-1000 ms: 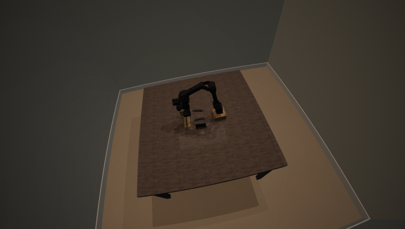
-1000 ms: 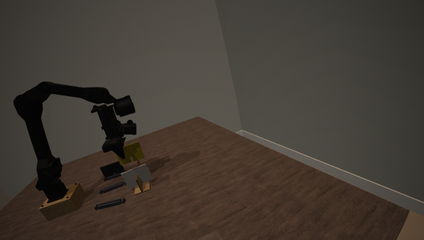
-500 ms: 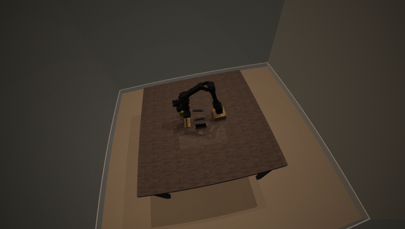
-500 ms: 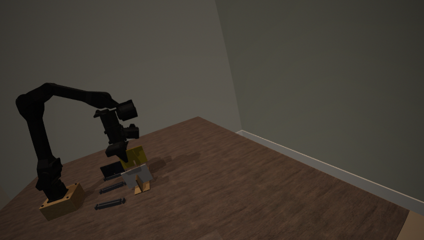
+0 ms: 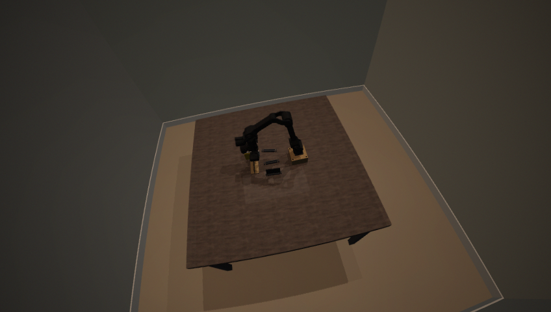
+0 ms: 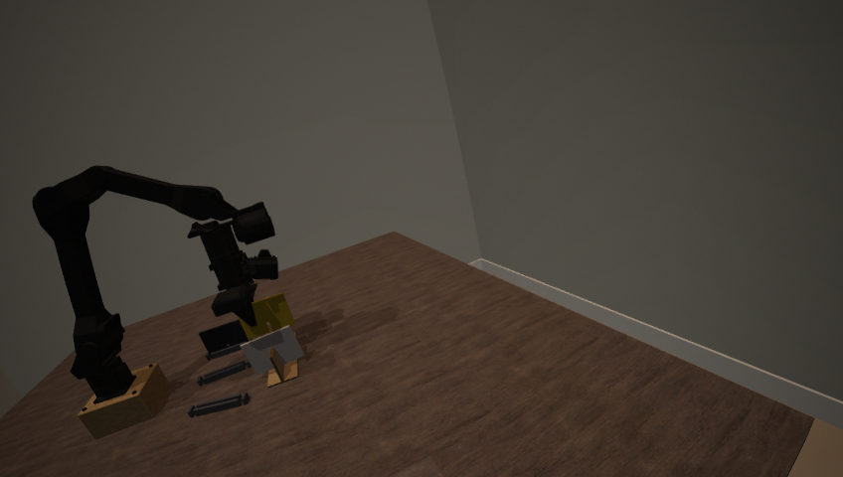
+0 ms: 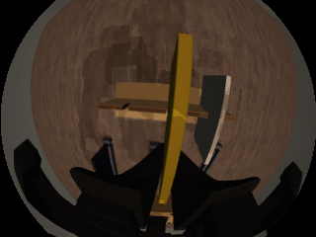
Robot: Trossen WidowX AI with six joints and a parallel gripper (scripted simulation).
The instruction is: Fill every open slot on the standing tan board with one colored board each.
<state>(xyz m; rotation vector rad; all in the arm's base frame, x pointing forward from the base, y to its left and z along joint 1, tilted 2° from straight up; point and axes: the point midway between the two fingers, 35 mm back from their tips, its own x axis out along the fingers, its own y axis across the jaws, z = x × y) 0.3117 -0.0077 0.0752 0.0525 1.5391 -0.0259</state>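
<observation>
My gripper tip is now 3 cm short of the tan board and 7 cm above it. From my gripper tip the other things lie so: yellow board: 3 cm ahead; then dark board: 10 cm behind, 12 cm to the left, 6 cm below.
</observation>
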